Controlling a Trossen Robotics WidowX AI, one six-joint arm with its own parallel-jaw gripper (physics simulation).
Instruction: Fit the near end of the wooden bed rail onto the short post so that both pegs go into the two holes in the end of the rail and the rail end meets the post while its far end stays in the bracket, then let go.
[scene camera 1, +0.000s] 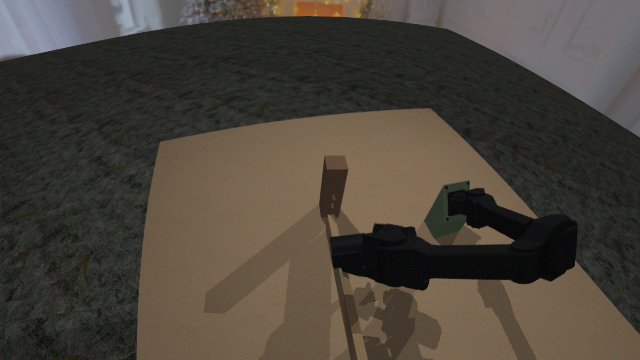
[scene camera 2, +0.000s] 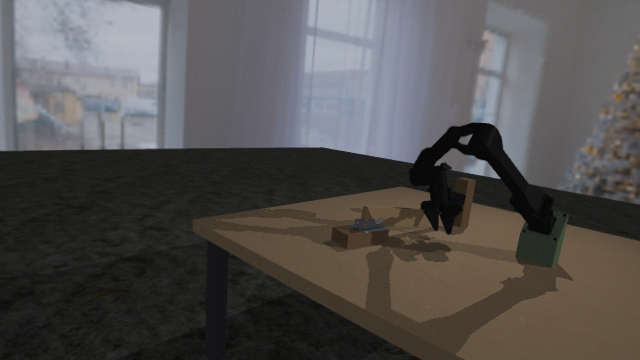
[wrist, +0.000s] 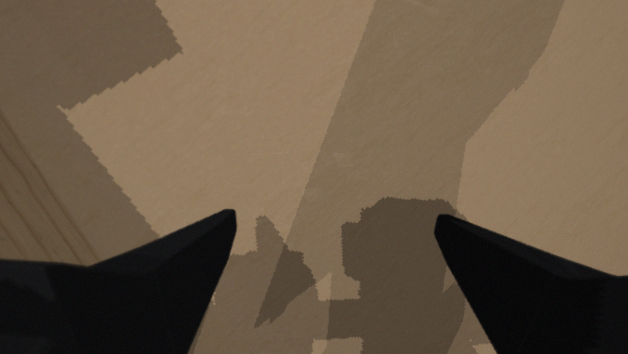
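Seen in the pictures: gripper, between the fingertips: (scene camera 2: 442, 232) (wrist: 337, 221); arm's base, origin of its link: (scene camera 1: 456, 202) (scene camera 2: 541, 223).
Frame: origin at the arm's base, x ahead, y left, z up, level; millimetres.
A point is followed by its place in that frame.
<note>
The wooden bed rail (scene camera 1: 354, 325) @[x 374, y 215, z -20 mm] (scene camera 2: 387, 215) @[x 370, y 267, z -38 mm] (wrist: 30, 200) @[x 340, y 37, z -88 mm] runs from near the foot of the short post (scene camera 1: 333, 185) @[x 325, y -113, z 15 mm] (scene camera 2: 466, 202) @[x 294, y -121, z -17 mm] toward the bracket. The post stands upright; two small light pegs (scene camera 1: 333, 198) @[x 324, y -102, z -21 mm] show on its face, outside the rail. The grey bracket (scene camera 2: 370, 226) @[x 377, y 338, z -65 mm] sits on a brown block, with the rail's far end at it; the exact seating is too small to tell. My gripper (scene camera 1: 344, 252) (scene camera 2: 442, 231) @[x 253, y 117, z -84 mm] (wrist: 337, 221) @[x 253, y 117, z -84 mm] is open and empty, above the table near the post. In the wrist view the rail lies outside the left finger. The rail's end holes do not show.
The brown block (scene camera 2: 350, 237) @[x 365, y 438, z -80 mm] under the bracket stands on the wooden table (scene camera 1: 225, 170) @[x 609, y -358, z -113 mm] (scene camera 2: 300, 260) @[x 370, y 615, z -113 mm]. The arm's green base (scene camera 1: 440, 215) @[x 46, y 7, z -35 mm] (scene camera 2: 542, 245) @[x -22, y 32, z -55 mm] stands to the right of the post. The arm's and post's shadows fall across the table and rail.
</note>
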